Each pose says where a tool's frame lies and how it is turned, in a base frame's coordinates. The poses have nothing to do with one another.
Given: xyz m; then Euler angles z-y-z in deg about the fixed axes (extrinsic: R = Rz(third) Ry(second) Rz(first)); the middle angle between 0 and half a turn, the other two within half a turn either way.
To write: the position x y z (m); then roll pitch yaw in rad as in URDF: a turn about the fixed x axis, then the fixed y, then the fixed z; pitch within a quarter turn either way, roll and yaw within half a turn. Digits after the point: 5 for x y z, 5 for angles.
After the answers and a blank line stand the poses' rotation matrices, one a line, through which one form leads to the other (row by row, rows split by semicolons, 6 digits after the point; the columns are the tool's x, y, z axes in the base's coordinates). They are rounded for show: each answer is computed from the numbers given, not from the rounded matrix.
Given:
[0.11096, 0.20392, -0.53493, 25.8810, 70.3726, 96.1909]
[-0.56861, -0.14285, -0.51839, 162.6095, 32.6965, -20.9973]
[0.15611, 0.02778, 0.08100, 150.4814, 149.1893, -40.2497]
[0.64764, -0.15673, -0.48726, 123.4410, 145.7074, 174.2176]
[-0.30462, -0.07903, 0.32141, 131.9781, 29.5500, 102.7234]
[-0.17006, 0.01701, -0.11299, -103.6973, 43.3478, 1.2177]
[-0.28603, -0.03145, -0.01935, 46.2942, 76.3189, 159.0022]
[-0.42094, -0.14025, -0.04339, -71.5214, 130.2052, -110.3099]
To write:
[0.11096, 0.20392, -0.53493, 0.88578, 1.01112, 2.64407]
[-0.56861, -0.14285, -0.51839, 0.18955, -0.54159, 2.41883]
[0.15611, 0.02778, 0.08100, 2.85580, -0.46198, -0.11964]
[0.64764, -0.15673, -0.48726, 2.62423, -0.31571, -2.17118]
[-0.30462, -0.07903, 0.32141, 0.39886, -0.33616, -2.25544]
[-0.17006, 0.01701, -0.11299, -0.74217, -0.16326, -1.72496]
[-0.28603, -0.03145, -0.01935, 1.24599, 0.73603, -2.15961]
[-0.42094, -0.14025, -0.04339, -2.29871, 0.24450, 2.57465]

-0.466549 -0.878644 -0.101576; 0.253376 -0.242793 0.936404; -0.847427 0.411141 0.335902
-0.642653 -0.576766 0.504319; 0.566798 -0.800796 -0.193563; 0.515497 0.161453 0.841544
0.888775 -0.239274 0.390932; -0.106846 -0.937582 -0.330945; 0.445717 0.252366 -0.858864
-0.537040 -0.630372 -0.560553; -0.784338 0.617732 0.056765; 0.310488 0.470147 -0.826171
-0.596997 0.794856 -0.108621; -0.731289 -0.483513 0.481073; 0.329864 0.366632 0.869926
-0.151510 0.711392 0.686270; -0.975000 -0.221724 0.014587; 0.162540 -0.666904 0.727200
-0.411608 -0.087968 -0.907105; -0.616333 -0.706339 0.348165; -0.671351 0.702387 0.236518
-0.818460 0.509754 -0.265092; 0.521082 0.464168 -0.716255; -0.242067 -0.724361 -0.645527

